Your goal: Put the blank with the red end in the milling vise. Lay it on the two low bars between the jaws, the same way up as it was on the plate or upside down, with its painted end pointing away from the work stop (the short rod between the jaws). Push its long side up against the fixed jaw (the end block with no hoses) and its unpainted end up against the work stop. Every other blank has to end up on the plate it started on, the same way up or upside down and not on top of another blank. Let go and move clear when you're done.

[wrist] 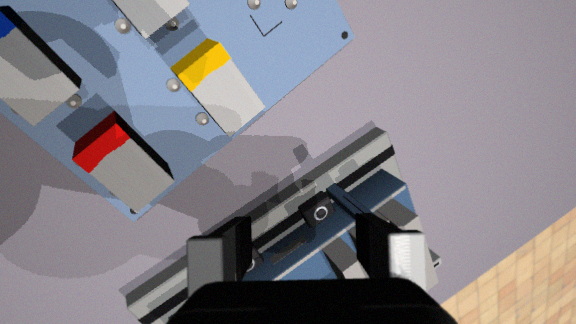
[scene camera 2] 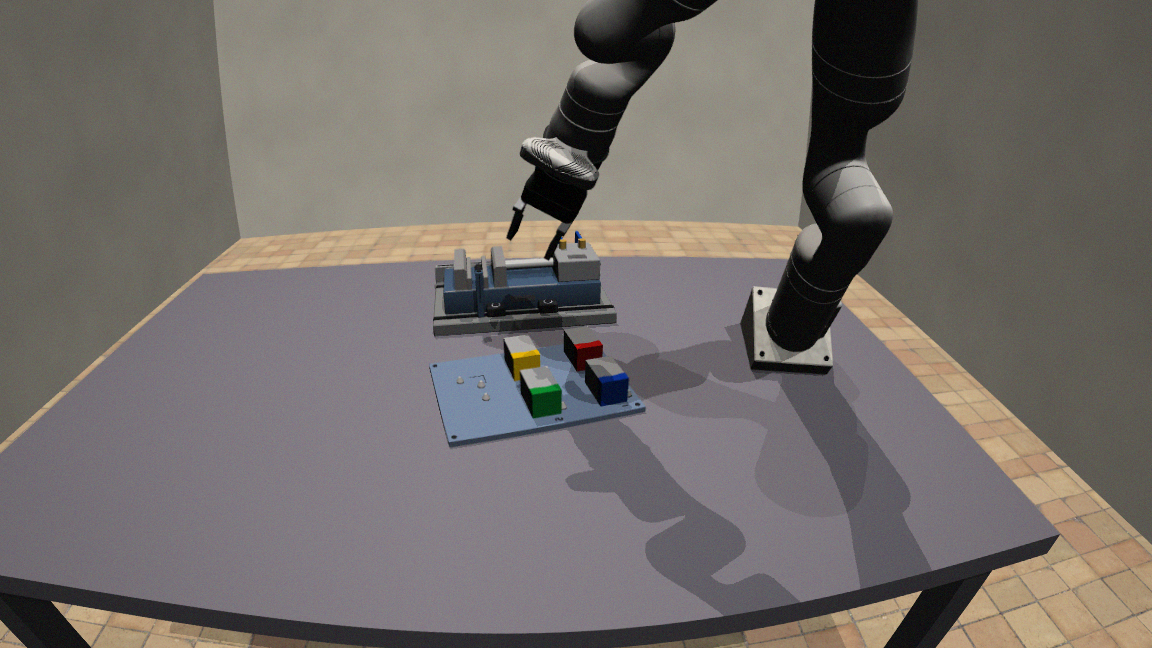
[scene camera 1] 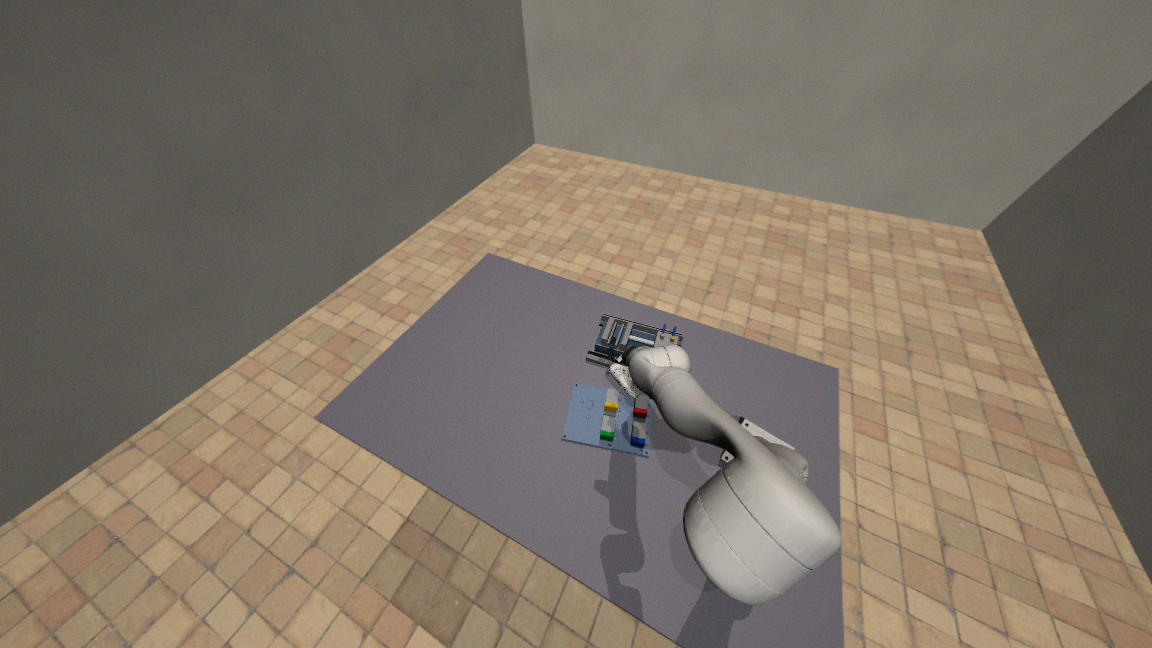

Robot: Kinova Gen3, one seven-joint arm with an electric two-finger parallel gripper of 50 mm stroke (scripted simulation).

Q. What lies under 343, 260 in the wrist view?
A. A sliding jaw.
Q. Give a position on a yellow-ended blank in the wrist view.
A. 208, 72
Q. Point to a green-ended blank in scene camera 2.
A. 542, 394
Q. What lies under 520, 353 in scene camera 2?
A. A yellow-ended blank.
